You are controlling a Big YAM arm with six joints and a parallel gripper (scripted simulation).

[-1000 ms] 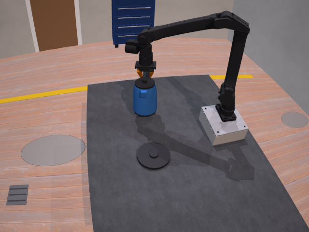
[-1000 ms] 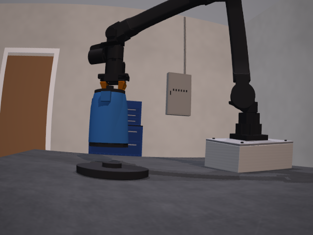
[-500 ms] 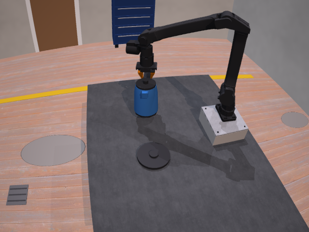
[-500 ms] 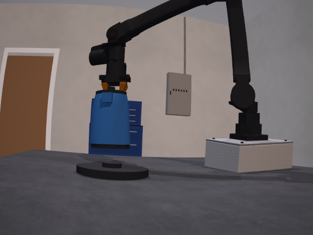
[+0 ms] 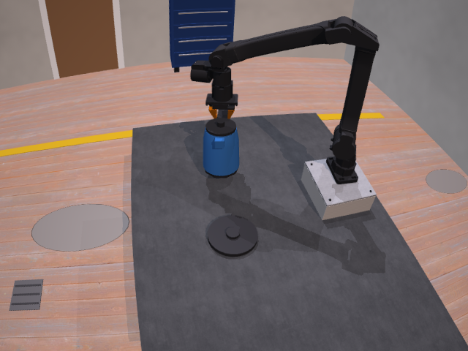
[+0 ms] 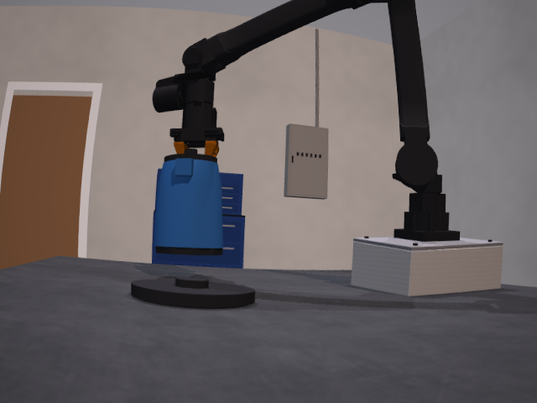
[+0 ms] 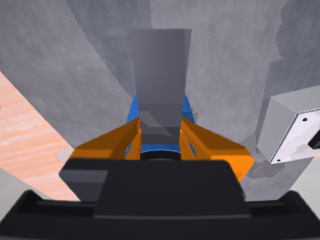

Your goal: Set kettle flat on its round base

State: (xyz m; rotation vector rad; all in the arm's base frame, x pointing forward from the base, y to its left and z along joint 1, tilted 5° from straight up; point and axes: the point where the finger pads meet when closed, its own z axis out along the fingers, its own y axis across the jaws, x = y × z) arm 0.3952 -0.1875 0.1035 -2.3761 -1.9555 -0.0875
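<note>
Right now the blue kettle is 3 cm to the left of my hand and 5 cm below it. Round my hand: black round base: 1 cm ahead, 34 cm to the left, 18 cm below.
</note>
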